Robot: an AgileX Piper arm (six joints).
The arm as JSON. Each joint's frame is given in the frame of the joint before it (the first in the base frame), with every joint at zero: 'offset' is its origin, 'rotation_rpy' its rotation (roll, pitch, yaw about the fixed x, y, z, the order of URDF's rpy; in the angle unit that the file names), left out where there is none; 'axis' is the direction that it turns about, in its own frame. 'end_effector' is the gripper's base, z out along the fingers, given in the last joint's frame.
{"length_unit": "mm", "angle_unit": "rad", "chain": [
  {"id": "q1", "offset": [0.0, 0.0, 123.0], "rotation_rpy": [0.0, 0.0, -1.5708], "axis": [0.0, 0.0, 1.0]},
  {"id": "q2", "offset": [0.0, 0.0, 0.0], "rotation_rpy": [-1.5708, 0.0, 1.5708], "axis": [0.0, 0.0, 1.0]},
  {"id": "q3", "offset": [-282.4, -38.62, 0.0], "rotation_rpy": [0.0, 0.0, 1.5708], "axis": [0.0, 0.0, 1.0]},
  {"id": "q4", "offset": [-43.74, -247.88, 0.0], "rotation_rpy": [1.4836, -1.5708, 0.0], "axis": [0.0, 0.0, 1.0]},
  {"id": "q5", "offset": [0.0, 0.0, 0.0], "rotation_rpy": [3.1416, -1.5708, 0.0], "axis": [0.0, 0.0, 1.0]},
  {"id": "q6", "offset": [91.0, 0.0, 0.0], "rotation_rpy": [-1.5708, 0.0, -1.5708], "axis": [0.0, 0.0, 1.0]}
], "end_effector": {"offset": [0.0, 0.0, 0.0], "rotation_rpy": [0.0, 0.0, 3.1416]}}
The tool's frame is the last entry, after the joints.
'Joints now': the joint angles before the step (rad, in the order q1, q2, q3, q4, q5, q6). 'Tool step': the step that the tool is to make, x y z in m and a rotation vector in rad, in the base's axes. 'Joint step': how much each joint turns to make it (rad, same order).
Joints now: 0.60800 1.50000 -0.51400 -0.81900 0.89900 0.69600
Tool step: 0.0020 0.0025 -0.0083 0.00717 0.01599 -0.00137
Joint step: -0.00113 0.03896 0.00003 -0.00205 -0.02905 0.01792
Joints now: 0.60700 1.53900 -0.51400 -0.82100 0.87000 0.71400
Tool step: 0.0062 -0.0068 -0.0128 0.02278 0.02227 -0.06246
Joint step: -0.05903 0.05691 -0.00007 0.00210 -0.05189 0.02782
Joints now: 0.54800 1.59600 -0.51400 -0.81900 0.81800 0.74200
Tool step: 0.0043 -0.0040 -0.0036 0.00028 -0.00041 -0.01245
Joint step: -0.02814 0.02010 -0.00300 -0.02014 -0.01812 0.01002
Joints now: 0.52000 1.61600 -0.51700 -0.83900 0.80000 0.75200
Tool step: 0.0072 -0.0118 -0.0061 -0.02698 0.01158 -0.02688
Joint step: -0.06096 0.03809 -0.00487 -0.04514 -0.00812 0.00926
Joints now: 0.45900 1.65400 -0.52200 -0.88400 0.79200 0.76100
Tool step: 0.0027 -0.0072 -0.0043 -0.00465 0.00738 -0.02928
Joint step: -0.03703 0.02116 -0.00006 -0.01510 -0.01007 0.01109
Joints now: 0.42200 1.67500 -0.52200 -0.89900 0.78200 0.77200
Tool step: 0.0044 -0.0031 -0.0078 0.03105 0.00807 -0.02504
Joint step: -0.03376 0.03418 -0.00693 0.00192 -0.04507 0.00739
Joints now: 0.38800 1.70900 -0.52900 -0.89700 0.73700 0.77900
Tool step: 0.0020 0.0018 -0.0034 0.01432 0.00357 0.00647
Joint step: -0.00097 0.01593 -0.00515 0.00021 -0.02085 -0.00025
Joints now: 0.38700 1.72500 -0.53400 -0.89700 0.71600 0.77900
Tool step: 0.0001 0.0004 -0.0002 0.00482 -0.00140 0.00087
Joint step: 0.00013 -0.00006 0.00017 0.00097 -0.00502 0.00018
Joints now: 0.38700 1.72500 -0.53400 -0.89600 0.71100 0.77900
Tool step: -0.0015 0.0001 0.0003 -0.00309 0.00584 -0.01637
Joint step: 0.00311 -0.00119 0.00003 0.01720 0.01214 -0.00014
